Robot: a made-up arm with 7 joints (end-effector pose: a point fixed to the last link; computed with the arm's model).
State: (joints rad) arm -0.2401 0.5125 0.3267 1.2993 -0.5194 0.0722 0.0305
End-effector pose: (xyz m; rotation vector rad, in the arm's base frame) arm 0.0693 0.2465 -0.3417 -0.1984 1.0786 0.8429
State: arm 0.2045 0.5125 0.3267 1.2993 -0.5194 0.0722 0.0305
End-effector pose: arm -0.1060 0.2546 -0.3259 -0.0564 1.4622 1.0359
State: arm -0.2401 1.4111 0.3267 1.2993 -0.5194 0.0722 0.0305
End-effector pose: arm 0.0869 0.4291 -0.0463 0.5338 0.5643 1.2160
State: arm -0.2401 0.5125 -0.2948 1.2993 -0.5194 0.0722 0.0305
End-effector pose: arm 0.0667 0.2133 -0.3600 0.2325 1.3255 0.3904
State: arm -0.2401 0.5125 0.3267 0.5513 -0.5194 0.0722 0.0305
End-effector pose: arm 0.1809 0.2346 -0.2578 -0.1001 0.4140 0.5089
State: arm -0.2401 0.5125 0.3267 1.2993 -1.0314 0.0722 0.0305
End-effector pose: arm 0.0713 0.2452 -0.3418 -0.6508 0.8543 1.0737
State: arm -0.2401 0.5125 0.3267 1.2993 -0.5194 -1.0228 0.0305
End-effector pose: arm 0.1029 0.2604 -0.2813 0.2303 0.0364 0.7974
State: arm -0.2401 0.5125 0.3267 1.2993 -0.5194 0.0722 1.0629
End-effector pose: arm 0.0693 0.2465 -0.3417 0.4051 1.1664 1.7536
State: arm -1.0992 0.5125 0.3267 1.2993 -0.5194 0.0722 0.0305
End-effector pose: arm 0.3474 0.1795 -0.1715 -0.4192 0.3368 0.4426
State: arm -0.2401 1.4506 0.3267 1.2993 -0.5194 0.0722 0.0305
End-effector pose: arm 0.0873 0.4304 -0.0305 0.5656 0.5388 1.2290
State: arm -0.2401 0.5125 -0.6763 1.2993 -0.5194 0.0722 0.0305
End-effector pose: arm 0.0539 0.1959 -0.3698 0.4964 1.4355 0.0914
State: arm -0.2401 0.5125 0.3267 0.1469 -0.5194 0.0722 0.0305
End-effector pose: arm 0.2094 0.2071 -0.1917 -0.0462 0.0597 0.3193
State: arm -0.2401 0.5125 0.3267 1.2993 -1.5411 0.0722 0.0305
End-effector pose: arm 0.0737 0.2448 -0.3413 -1.0944 0.5777 1.2643
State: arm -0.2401 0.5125 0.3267 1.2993 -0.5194 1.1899 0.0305
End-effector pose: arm 0.0184 0.1959 -0.3393 -0.6887 2.1241 0.6935
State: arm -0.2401 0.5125 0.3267 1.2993 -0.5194 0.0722 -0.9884
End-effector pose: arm 0.0693 0.2465 -0.3417 -0.6762 0.8170 -0.0763
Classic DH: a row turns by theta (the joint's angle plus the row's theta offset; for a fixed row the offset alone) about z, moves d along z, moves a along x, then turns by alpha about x. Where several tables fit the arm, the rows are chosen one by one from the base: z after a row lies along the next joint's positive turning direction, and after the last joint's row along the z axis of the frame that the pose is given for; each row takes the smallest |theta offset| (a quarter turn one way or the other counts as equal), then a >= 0, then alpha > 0; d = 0 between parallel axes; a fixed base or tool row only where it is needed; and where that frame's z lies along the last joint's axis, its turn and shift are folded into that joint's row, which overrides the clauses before.
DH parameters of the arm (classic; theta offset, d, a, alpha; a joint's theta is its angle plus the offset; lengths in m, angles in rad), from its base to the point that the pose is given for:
base (fixed): -0.071 0 0 -1.3004
joint 1: -1.3111 0.0338 -0.0123 -1.5708
joint 2: 1.2915 0 -0.0061 1.5708
joint 3: 1.5708 -0.212 0.0219 -1.5708
joint 4: 1.5708 0.0013 0.0071 1.5708
joint 5: 0 0.1239 0 -1.5708
joint 6: -1.5708 0 0.0677 1.5708
joint 7: 0 0 0 0

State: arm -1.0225 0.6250 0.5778 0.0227 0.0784 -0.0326 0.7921
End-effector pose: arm 0.2670 0.2000 0.0543 0.0010 -1.0623 1.2496
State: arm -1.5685 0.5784 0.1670 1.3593 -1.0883 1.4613 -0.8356
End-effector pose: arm 0.3597 0.0800 -0.0459 -1.3585 0.7762 -1.1419
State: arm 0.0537 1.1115 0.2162 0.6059 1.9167 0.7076 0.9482
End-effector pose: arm 0.1268 0.3493 -0.1048 -2.7975 0.3948 -0.3300
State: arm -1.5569 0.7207 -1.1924 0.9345 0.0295 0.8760 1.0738
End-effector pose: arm 0.3875 0.1290 -0.0344 1.7376 -0.2687 1.2453
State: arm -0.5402 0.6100 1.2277 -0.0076 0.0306 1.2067 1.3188
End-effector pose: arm 0.1370 0.3179 -0.1170 0.0031 0.7054 2.3934
